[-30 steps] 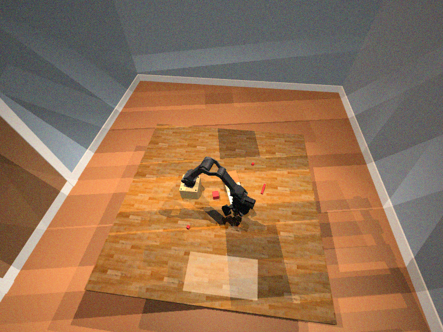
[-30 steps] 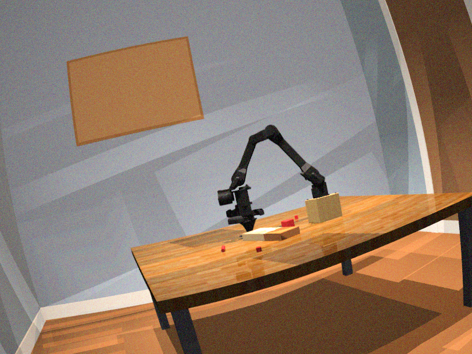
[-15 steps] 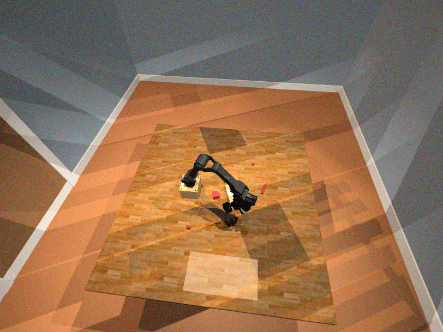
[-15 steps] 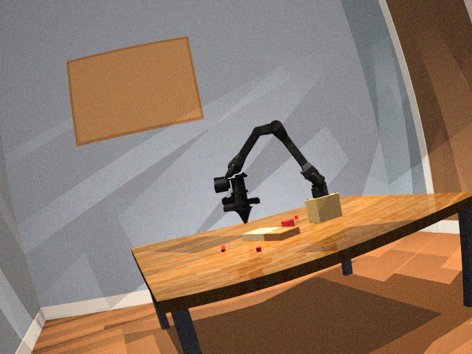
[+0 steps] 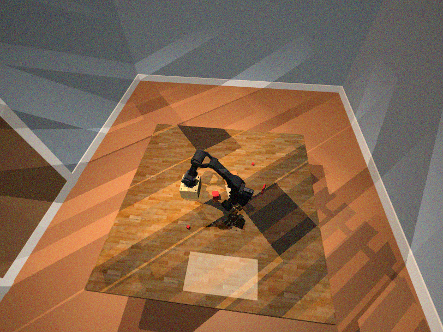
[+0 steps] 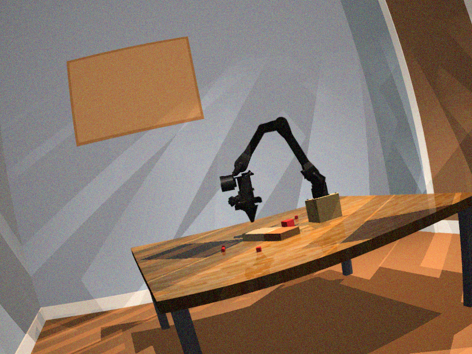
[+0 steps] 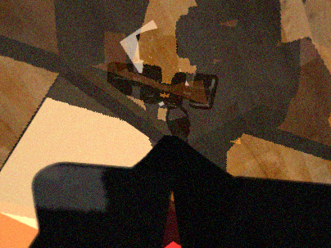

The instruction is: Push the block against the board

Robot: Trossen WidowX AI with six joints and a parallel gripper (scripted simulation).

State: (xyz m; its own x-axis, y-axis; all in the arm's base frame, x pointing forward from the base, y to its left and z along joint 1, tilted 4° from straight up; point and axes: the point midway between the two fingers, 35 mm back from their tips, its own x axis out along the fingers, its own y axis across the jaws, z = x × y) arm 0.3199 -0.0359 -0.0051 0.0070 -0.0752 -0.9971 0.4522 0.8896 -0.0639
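Now: the red cube 14 cm behind my gripper tip, 4 cm to the left of it and 4 cm below it. Round my gripper tip: pale flat block (10 cm to the left, 5 cm below, 2 cm behind); brown board (21 cm to the left, 8 cm behind, 5 cm below); red stick (20 cm to the left, 16 cm ahead, 6 cm below).
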